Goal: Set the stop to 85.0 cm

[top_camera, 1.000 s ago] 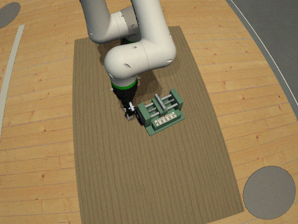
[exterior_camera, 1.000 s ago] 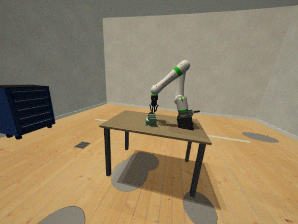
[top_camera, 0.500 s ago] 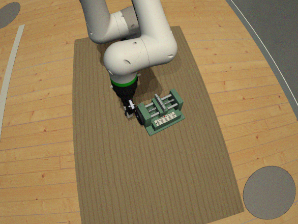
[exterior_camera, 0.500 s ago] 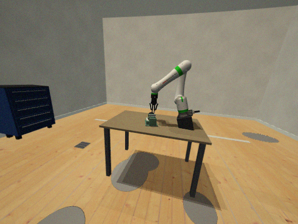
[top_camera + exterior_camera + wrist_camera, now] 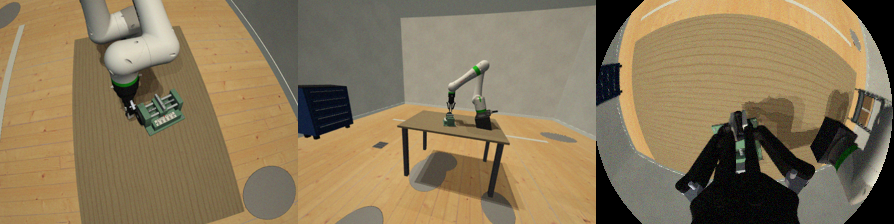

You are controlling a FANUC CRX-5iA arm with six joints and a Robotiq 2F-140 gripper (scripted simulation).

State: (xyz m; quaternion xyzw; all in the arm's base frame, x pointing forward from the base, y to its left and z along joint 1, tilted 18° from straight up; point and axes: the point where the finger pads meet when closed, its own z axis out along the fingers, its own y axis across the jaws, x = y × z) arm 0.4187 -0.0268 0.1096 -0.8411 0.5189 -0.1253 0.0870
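Now: hand 40 mm past the stop block, 140 mm to the right of it and 30 mm above it.
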